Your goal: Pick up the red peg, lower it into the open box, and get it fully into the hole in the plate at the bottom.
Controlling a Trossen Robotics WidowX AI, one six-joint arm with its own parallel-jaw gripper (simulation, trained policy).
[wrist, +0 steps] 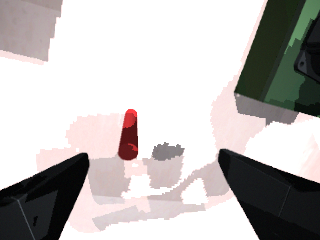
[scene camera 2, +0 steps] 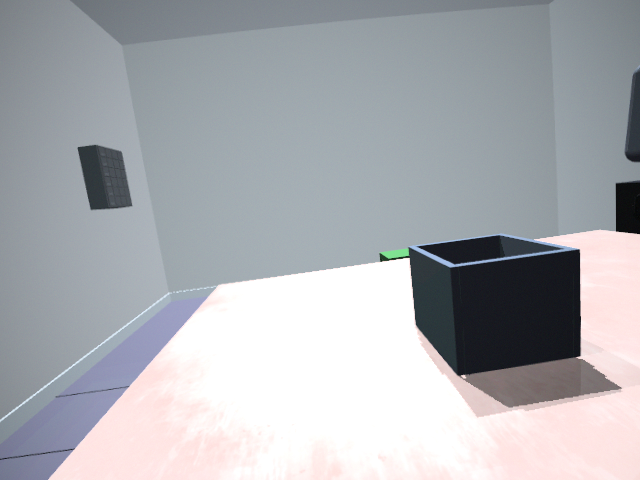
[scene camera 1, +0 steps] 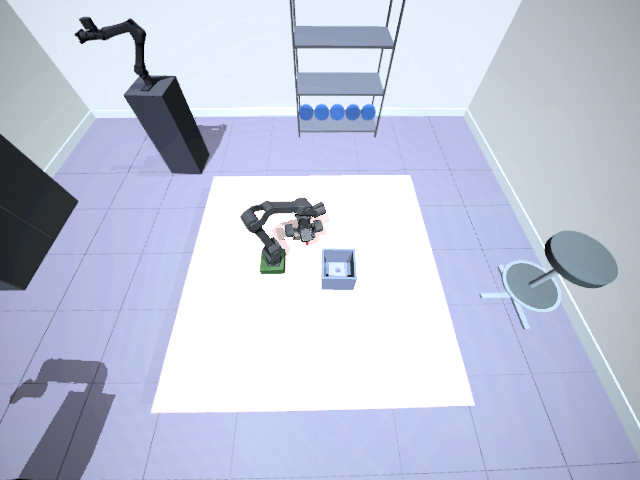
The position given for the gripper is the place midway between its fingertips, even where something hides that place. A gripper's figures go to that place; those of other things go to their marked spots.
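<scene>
The gripper [wrist: 155, 157] is 11 cm from the lens, and a red peg [wrist: 128, 145] is likewise 11 cm from the lens.
</scene>
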